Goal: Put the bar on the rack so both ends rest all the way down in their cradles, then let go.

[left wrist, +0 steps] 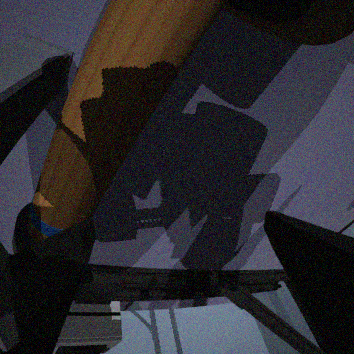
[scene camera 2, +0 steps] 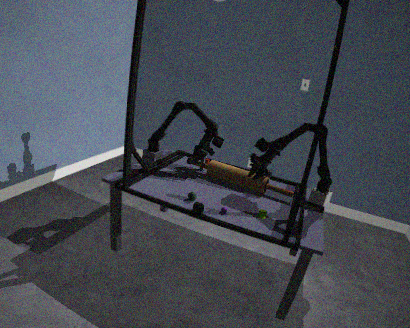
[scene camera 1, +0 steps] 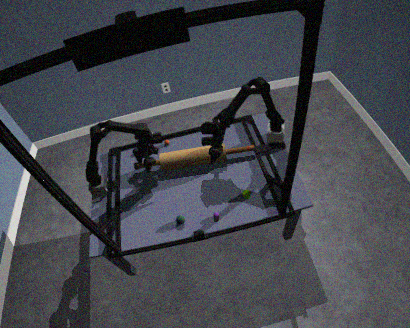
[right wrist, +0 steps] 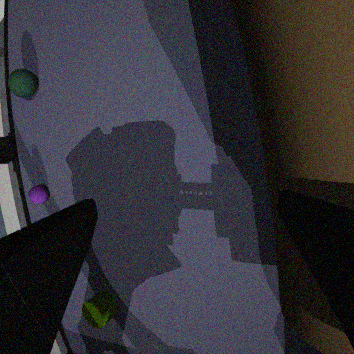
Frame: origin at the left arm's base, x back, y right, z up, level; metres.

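Seen in the pictures: left gripper, fingertip midpoint: [left wrist: 180,224] [scene camera 2: 194,162] [scene camera 1: 144,169]; right gripper, fingertip midpoint: [scene camera 2: 250,178] [scene camera 1: 212,160] [right wrist: 188,203]; left arm's base at its link origin: [left wrist: 79,349] [scene camera 2: 153,150] [scene camera 1: 96,181]; right arm's base at its link origin: [scene camera 2: 322,190] [scene camera 1: 276,127].
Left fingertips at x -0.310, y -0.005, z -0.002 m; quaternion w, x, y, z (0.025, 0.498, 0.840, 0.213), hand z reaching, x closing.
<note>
Offsets run from my left fingertips to a thing's top centre. "spot": to the spot under its first point.
The bar @(spot: dx -0.250, dy -0.003, dz +0.023 m) [scene camera 1: 185,156] [scene camera 2: 232,172] is a thick tan wooden roller with thinner handles, lying across the back half of the table. Its left handle @(spot: dx -0.066, dy -0.048, dz -0.007 m) [left wrist: 145,30] shows in the left wrist view, its end partly behind a finger. My left gripper [scene camera 1: 144,163] [scene camera 2: 197,160] [left wrist: 180,224] is open at that handle; the handle lies towards one finger, not gripped. My right gripper [scene camera 1: 216,152] [scene camera 2: 257,172] [right wrist: 188,203] is open over the roller's right part; in the right wrist view one finger overlaps the roller @(spot: dx -0.356, dy +0.011, dz +0.021 m) [right wrist: 310,90]. The rack's cradles cannot be made out in the dark.
A green ball @(dx -0.158, dy +0.345, dz -0.029 m) [scene camera 1: 180,219] [scene camera 2: 191,196] [right wrist: 23,83], a purple ball @(dx -0.342, dy +0.361, dz -0.045 m) [scene camera 1: 216,216] [scene camera 2: 223,211] [right wrist: 39,194] and a yellow-green object @(dx -0.524, dy +0.282, dz -0.045 m) [scene camera 1: 246,194] [scene camera 2: 262,214] [right wrist: 100,310] are near the front. An orange ball @(dx -0.142, dy -0.229, dz -0.042 m) [scene camera 1: 167,143] is behind the bar. Dark frame beams surround the table.
</note>
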